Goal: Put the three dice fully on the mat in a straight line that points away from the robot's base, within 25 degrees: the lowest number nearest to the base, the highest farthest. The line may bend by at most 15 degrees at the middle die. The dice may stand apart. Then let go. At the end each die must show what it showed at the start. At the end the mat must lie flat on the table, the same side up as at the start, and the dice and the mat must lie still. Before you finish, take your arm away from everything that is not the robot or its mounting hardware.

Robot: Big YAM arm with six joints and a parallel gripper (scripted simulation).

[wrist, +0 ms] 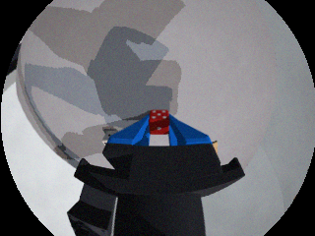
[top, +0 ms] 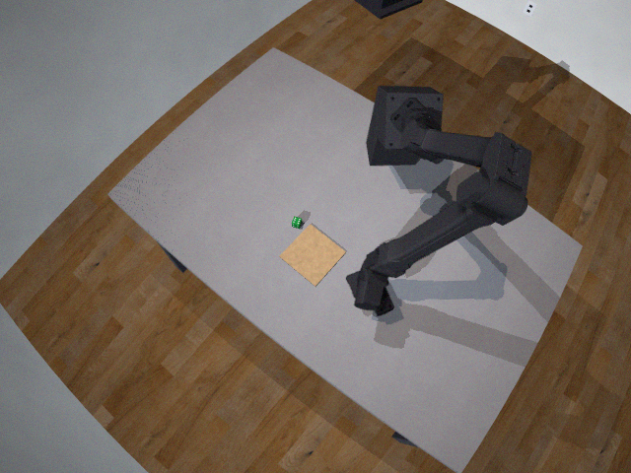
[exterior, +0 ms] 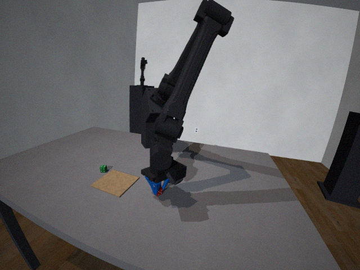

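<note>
Right now my hand is right at the red die. From my hand the other things lie so: tan mat: 180 mm to the right, 50 mm ahead, 10 mm below; then green die: 280 mm to the right, 30 mm ahead; then white die: 90 mm behind, 20 mm to the right.
</note>
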